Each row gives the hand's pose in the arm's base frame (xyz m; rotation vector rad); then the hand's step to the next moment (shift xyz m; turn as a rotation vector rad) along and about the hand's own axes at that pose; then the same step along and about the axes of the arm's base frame.
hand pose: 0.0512 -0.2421 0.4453 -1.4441 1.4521 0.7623
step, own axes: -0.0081 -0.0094 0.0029 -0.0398 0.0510 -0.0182
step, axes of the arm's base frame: 0.0088 0.0048 0.0079 -0.0576 0.0058 0.0342
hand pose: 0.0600 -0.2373 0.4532 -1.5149 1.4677 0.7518
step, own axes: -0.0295 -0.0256 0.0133 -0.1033 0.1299 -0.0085
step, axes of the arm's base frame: 0.0235 0.0233 0.0247 -0.1413 0.0493 0.0722
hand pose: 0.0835 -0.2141 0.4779 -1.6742 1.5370 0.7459
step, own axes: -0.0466 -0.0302 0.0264 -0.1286 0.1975 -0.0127
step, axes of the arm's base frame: 0.0261 0.0487 0.0271 -0.2115 0.0591 0.0864
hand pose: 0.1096 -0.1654 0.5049 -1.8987 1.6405 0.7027
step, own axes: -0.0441 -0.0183 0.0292 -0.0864 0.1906 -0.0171
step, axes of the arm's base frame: 0.0112 0.0539 0.0102 -0.1991 0.0267 0.0610
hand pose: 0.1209 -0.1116 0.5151 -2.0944 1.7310 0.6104
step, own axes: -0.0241 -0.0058 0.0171 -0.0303 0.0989 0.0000
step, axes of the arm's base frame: 0.0001 0.0301 -0.0015 -0.1019 0.0065 0.0164
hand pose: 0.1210 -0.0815 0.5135 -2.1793 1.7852 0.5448
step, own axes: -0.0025 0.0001 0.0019 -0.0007 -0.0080 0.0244
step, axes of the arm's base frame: -0.0007 0.0030 -0.0006 0.0049 0.0129 -0.0217
